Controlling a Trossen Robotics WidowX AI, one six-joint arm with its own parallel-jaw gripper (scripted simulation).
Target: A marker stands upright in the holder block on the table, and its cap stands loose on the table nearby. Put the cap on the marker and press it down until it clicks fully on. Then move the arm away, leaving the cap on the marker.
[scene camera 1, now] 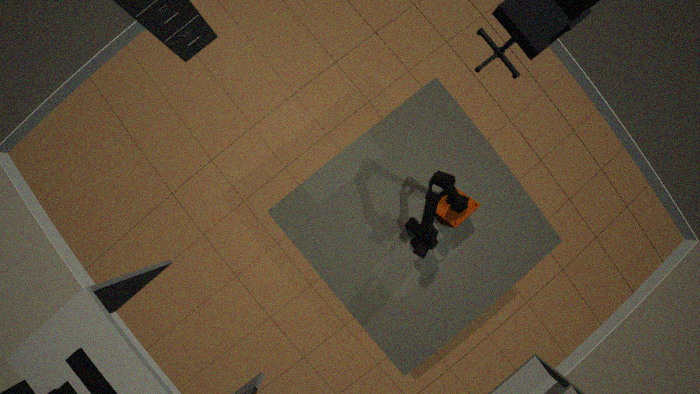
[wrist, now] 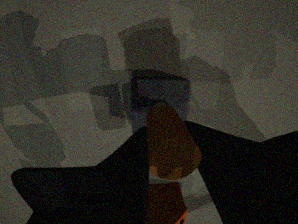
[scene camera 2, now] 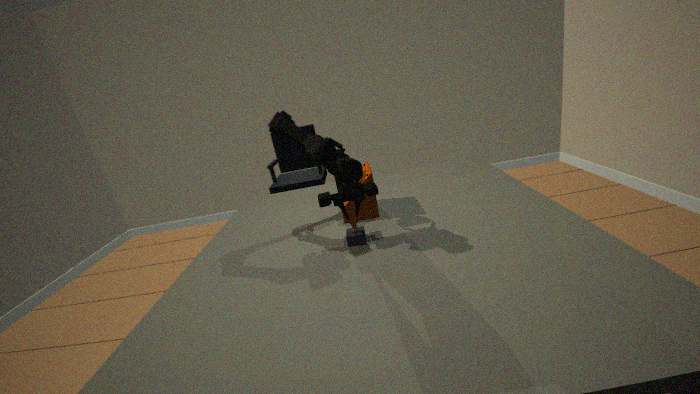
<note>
My gripper [scene camera 2: 352,218] holds an orange cap.
My gripper shows as well in the wrist view [wrist: 165,129].
</note>
